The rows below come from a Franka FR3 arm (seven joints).
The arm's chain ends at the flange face. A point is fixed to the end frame.
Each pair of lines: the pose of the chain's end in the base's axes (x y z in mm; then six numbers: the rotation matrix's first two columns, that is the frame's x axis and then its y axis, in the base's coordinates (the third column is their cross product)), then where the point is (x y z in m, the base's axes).
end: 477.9 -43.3 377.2 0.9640 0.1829 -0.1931 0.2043 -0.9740 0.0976
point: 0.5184 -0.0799 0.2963
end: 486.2 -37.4 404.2 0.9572 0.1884 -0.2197 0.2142 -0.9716 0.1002
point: 0.5249 -0.0743 0.3225
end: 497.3 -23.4 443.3 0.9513 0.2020 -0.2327 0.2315 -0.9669 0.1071
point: 0.5356 -0.0605 0.3616
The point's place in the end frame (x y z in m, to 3 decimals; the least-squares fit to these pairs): 0.048 0.036 0.077
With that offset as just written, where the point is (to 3 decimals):
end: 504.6 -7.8 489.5 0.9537 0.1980 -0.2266 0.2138 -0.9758 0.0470
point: 0.542 -0.041 0.405
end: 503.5 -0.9 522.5 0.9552 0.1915 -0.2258 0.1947 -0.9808 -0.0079
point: 0.539 -0.030 0.436
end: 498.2 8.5 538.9 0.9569 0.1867 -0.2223 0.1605 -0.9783 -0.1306
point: 0.531 -0.011 0.449
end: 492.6 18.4 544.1 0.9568 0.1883 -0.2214 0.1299 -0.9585 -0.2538
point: 0.523 0.009 0.452
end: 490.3 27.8 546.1 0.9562 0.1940 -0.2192 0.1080 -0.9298 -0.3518
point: 0.519 0.028 0.453
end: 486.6 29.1 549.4 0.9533 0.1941 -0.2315 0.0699 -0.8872 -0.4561
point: 0.512 0.039 0.456
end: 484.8 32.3 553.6 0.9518 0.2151 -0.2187 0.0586 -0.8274 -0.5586
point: 0.509 0.053 0.461
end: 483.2 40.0 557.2 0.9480 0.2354 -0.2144 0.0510 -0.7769 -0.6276
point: 0.506 0.068 0.467
